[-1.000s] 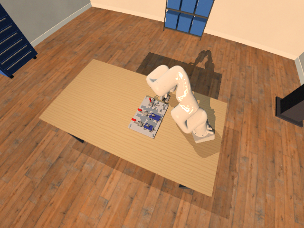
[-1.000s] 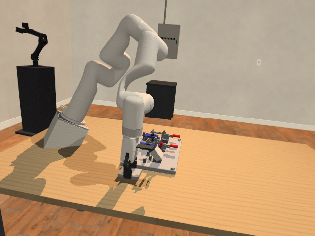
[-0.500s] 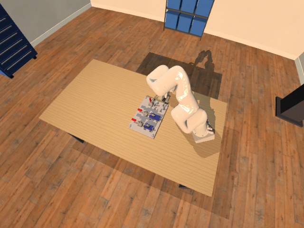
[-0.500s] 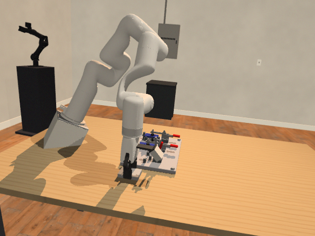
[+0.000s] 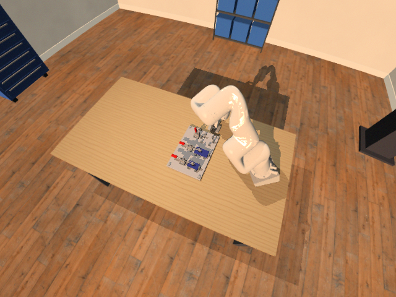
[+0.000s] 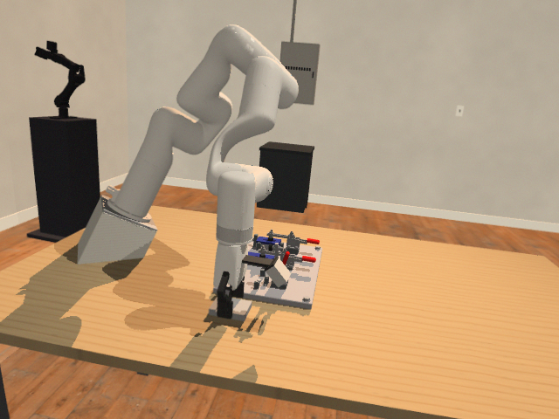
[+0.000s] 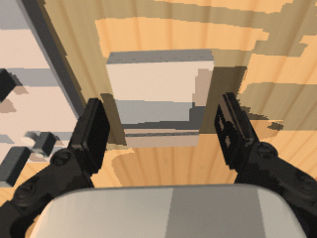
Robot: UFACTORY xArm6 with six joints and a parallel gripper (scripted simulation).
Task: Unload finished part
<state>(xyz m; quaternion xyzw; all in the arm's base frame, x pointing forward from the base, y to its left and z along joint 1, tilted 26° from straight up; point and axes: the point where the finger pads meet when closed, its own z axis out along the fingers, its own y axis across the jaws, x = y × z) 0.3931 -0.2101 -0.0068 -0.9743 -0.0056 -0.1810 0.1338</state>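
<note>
Right now my hand is 10 mm past the grey finished part and 10 mm above it. The rest, counted from my hand: grey fixture plate: 40 mm ahead, 240 mm to the left, 10 mm below; then blue blank: 10 mm behind, 230 mm to the left.
</note>
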